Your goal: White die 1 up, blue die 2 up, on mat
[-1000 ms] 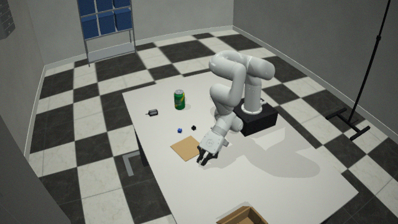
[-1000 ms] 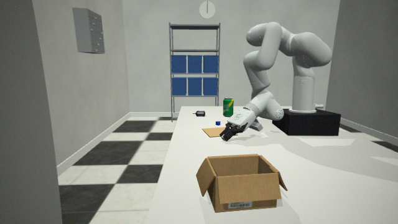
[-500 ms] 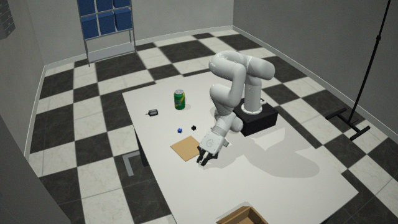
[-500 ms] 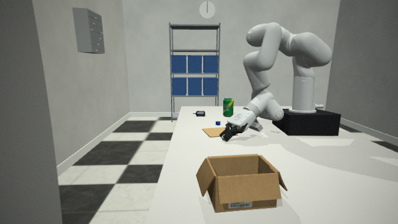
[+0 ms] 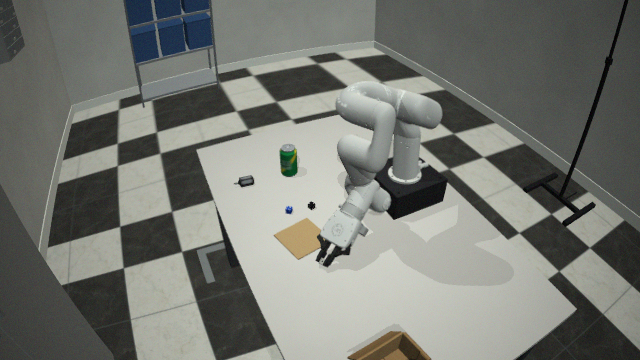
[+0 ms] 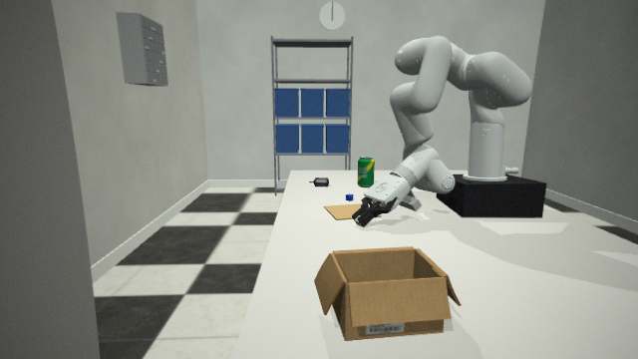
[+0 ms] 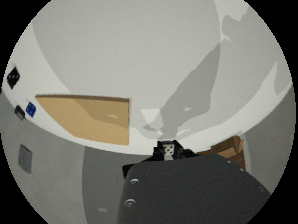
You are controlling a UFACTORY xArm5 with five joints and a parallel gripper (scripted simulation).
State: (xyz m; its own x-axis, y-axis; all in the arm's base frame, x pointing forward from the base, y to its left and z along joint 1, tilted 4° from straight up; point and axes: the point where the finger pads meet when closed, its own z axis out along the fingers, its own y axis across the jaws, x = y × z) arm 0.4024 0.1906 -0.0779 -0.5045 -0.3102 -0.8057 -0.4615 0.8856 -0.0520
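My gripper is now 130 mm to the left of the tan mat, 20 mm short of it and 20 mm above it. From my hand the other things lie so: blue die 270 mm to the right, 20 mm below, 20 mm ahead; then black die 270 mm to the right, 60 mm behind, 20 mm below; then white die 10 mm below, 10 mm ahead.
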